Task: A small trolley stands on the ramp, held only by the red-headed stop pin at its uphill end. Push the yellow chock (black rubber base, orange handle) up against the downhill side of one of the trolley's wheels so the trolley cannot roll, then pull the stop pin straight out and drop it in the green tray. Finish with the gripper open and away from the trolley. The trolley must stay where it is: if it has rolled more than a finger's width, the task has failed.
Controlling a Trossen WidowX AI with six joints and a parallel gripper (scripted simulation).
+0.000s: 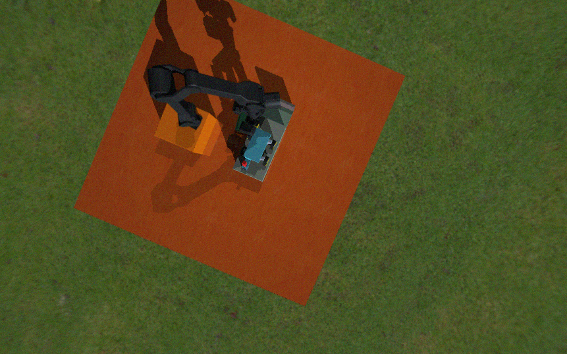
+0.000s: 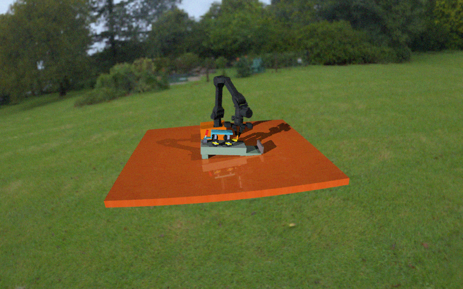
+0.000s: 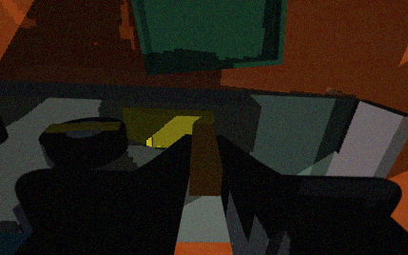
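Now: gripper tip 20 mm to the left of the yellow chock and 10 mm above it. From my gripper tip the other things lie so: blue trolley (110 mm to the right, 70 mm ahead, 20 mm above); then grey ramp (100 mm to the right, 70 mm ahead, 40 mm below); then green tray (100 mm below, 70 mm behind, 10 mm to the right).
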